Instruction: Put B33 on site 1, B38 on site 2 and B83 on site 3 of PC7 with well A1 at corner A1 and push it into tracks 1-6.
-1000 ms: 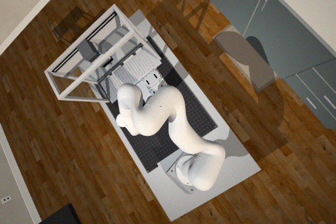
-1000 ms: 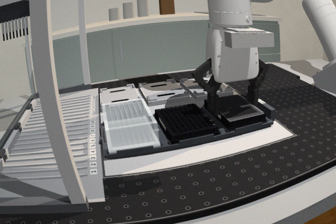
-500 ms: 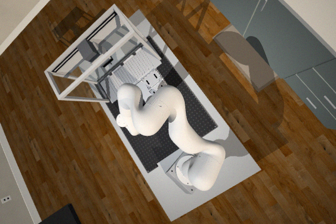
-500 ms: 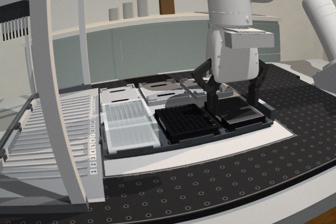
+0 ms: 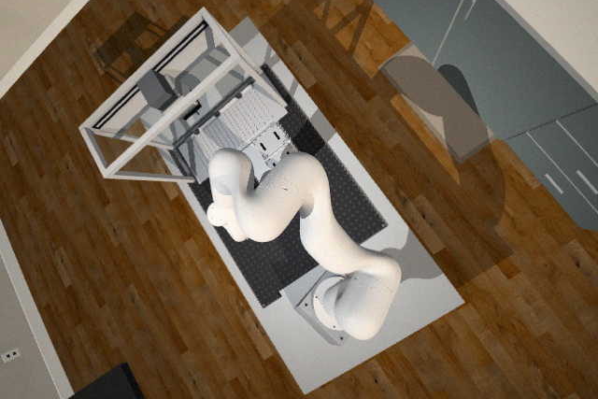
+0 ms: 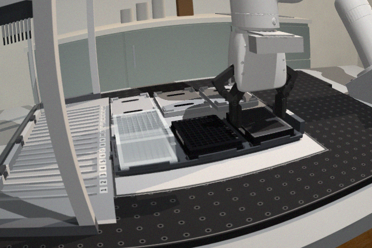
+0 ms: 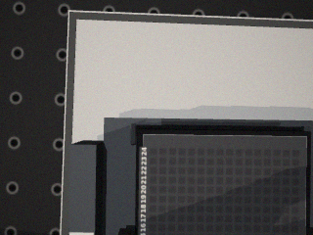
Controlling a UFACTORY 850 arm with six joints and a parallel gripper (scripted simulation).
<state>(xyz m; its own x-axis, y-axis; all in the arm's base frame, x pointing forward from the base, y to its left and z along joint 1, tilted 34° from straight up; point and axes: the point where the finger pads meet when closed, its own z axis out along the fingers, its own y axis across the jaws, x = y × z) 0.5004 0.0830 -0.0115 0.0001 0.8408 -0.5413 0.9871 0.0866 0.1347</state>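
Now: hand 9 cm to the left of the perforated dark deck, 8 cm short of it and 3 cm above it. Round my hand: dark plate carrier PC7 (10 cm ahead, 2 cm below); black welled plate (10 cm ahead, 1 cm below); clear deep-well block B83 (21 cm ahead).
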